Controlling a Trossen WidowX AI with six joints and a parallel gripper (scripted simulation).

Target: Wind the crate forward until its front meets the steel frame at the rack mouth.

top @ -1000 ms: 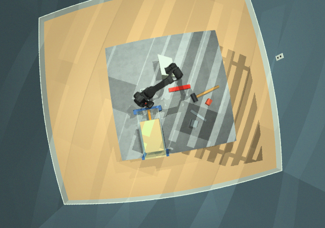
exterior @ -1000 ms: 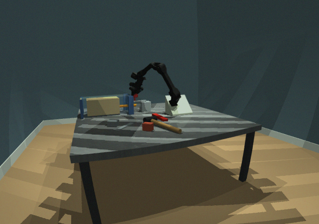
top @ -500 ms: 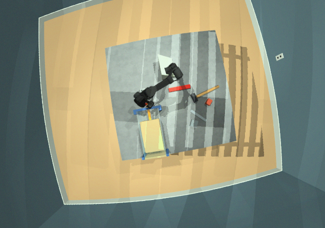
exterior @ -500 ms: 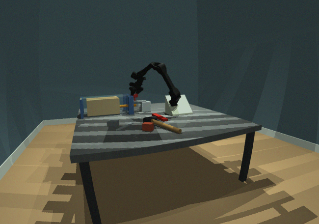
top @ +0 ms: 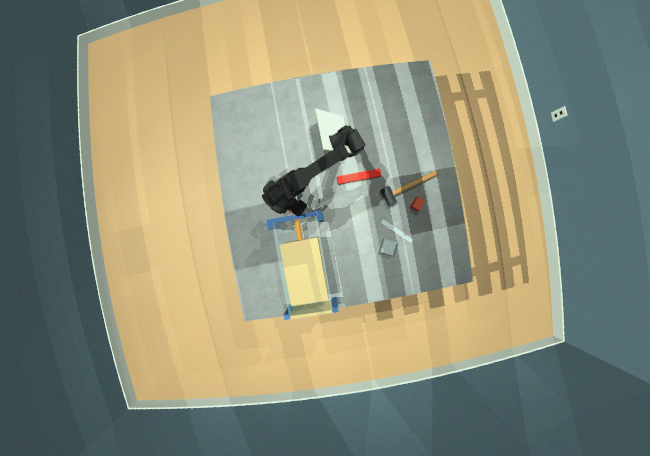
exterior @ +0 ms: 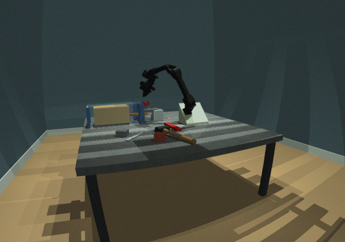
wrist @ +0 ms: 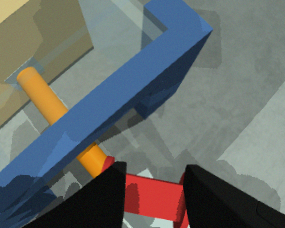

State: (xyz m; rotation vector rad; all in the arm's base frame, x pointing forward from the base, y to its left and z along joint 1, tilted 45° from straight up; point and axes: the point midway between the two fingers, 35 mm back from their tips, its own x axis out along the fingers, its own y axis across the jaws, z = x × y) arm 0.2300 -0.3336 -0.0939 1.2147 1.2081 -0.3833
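The red spool-shaped handle grip is 1 cm behind my gripper tip, 1 cm to the left of it and 8 cm below it. Also, from my gripper tip: clear-panelled cubby 29 cm ahead, 9 cm below; then winch handle 5 cm behind, 3 cm to the left, 11 cm below; then grey winch 12 cm behind, 4 cm to the left, 18 cm below.
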